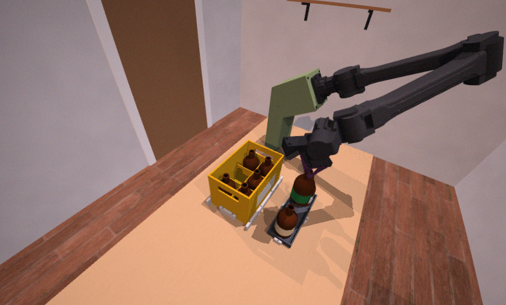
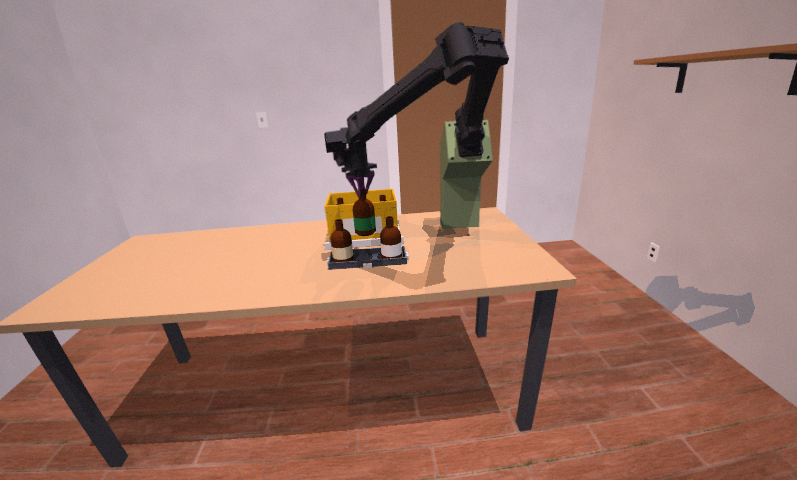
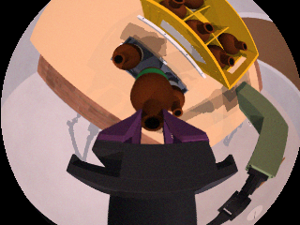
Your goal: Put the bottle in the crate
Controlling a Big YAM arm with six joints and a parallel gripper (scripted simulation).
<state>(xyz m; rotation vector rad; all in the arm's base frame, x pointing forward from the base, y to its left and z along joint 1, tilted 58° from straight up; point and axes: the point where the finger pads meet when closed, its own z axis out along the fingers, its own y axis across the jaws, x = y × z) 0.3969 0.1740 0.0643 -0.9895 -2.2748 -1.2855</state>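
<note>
The glass bottle is 60 mm below my hand. Also, from my hand: dark tray 240 mm below; then yellow crate 20 mm ahead, 220 mm to the right, 170 mm below.
</note>
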